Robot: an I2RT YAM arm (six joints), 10 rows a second.
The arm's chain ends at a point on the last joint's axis. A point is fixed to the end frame.
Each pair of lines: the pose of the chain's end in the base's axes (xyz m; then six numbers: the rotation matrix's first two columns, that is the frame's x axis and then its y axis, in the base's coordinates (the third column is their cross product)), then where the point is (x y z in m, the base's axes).
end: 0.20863, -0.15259, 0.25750, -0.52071, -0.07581, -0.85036, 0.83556, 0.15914, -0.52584
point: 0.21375 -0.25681 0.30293
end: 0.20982, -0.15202, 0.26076, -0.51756, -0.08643, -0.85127, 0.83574, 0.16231, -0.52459
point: 0.21568 -0.25586 0.30697
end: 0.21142, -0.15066, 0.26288, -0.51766, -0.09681, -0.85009, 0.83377, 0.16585, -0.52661
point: 0.21822 -0.25412 0.30981
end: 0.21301, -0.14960, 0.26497, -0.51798, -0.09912, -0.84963, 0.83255, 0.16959, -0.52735
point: 0.22032 -0.25303 0.31189
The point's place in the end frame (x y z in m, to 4 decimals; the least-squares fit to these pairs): -0.0334 -0.0362 0.1026
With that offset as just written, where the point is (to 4 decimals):
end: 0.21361, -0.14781, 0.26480, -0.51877, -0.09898, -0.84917, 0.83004, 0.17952, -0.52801
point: 0.2219 -0.2514 0.3112
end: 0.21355, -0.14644, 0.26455, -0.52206, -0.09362, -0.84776, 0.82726, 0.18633, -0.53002
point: 0.2223 -0.2504 0.3100
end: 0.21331, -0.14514, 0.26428, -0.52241, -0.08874, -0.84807, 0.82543, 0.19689, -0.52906
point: 0.2228 -0.2495 0.3087
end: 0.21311, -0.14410, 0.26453, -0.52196, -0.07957, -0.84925, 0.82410, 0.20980, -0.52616
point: 0.2233 -0.2490 0.3074
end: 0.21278, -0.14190, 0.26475, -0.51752, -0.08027, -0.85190, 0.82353, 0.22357, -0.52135
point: 0.2241 -0.2470 0.3070
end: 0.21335, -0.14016, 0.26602, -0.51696, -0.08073, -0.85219, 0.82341, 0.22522, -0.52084
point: 0.2248 -0.2452 0.3082
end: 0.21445, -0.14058, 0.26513, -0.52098, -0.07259, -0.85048, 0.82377, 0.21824, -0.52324
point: 0.2250 -0.2459 0.3069
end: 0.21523, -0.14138, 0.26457, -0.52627, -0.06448, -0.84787, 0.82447, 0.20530, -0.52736
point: 0.2243 -0.2469 0.3063
